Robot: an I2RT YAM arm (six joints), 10 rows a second.
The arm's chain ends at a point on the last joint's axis. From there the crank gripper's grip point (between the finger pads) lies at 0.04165 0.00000 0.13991 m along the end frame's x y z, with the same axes.
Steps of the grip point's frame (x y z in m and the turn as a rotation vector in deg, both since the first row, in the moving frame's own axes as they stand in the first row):
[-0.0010, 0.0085, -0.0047, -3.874, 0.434, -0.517]
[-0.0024, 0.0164, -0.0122, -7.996, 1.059, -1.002]
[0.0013, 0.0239, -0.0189, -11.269, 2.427, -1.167]
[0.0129, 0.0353, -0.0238, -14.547, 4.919, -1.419]
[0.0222, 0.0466, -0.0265, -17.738, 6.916, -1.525]
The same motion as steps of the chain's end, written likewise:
[-0.0021, -0.0006, -0.0041, -3.874, 0.434, -0.517]
[-0.0051, -0.0023, -0.0101, -7.996, 1.059, -1.002]
[-0.0048, -0.0024, -0.0144, -11.269, 2.427, -1.167]
[0.0008, 0.0018, -0.0154, -14.547, 4.919, -1.419]
[0.0054, 0.0062, -0.0141, -17.738, 6.916, -1.525]

